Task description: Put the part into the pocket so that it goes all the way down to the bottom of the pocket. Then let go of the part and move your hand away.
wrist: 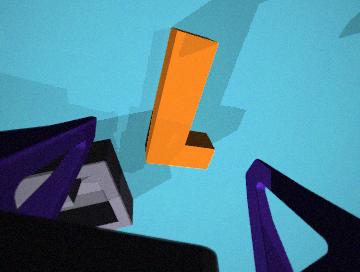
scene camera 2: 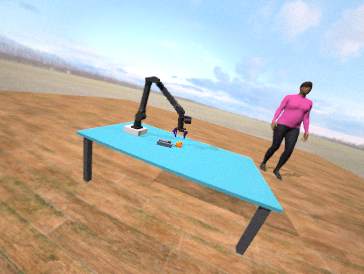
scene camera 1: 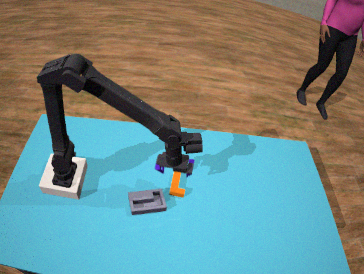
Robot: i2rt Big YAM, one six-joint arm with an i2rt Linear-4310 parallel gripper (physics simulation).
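Places are measured from the arm's base along level axes (x up, y left, z back), in centimetres.
Where they show: gripper, fingertip midpoint: [wrist: 178, 147] [scene camera 2: 179, 137] [scene camera 1: 175, 174]; arm's base, origin of the base link: [scene camera 2: 137, 127] [scene camera 1: 65, 174].
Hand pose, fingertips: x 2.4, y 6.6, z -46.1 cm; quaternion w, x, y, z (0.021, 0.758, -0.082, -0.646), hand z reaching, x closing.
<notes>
Things, the pixels of their top centre, and the offset from my fingertips. Level surfaces: height alone.
- orange L-shaped part, middle of its top: [wrist: 195, 114] [scene camera 1: 179, 181] [scene camera 2: 180, 143] dx -5.0, dy +0.0, dz -2.3 cm
- grey block, middle of its top: [wrist: 44, 214] [scene camera 1: 147, 199] [scene camera 2: 165, 141] dx -4.4, dy -10.8, dz +10.2 cm
- blue table, its level: dx -8.1 cm
The orange L-shaped part [scene camera 1: 176, 186] [scene camera 2: 179, 144] [wrist: 184, 95] lies on the blue table, outside the pocket and apart from the grey block. In the wrist view its long arm points up and its short foot points right at the lower end. The grey block [scene camera 1: 147, 210] [scene camera 2: 164, 143] [wrist: 115, 199] with the pocket stands left of the part, close to it. One finger hides some of the block in the wrist view. My gripper [scene camera 1: 175, 170] [scene camera 2: 180, 135] [wrist: 178, 147] is wide open and empty above the part, with its purple fingers apart on either side.
The white base [scene camera 1: 54, 190] [scene camera 2: 135, 131] of the arm stands left of the block on the blue table [scene camera 1: 250, 210] [scene camera 2: 210, 172]. A person in a pink top [scene camera 1: 344, 19] [scene camera 2: 294, 112] stands on the floor beyond the table.
</notes>
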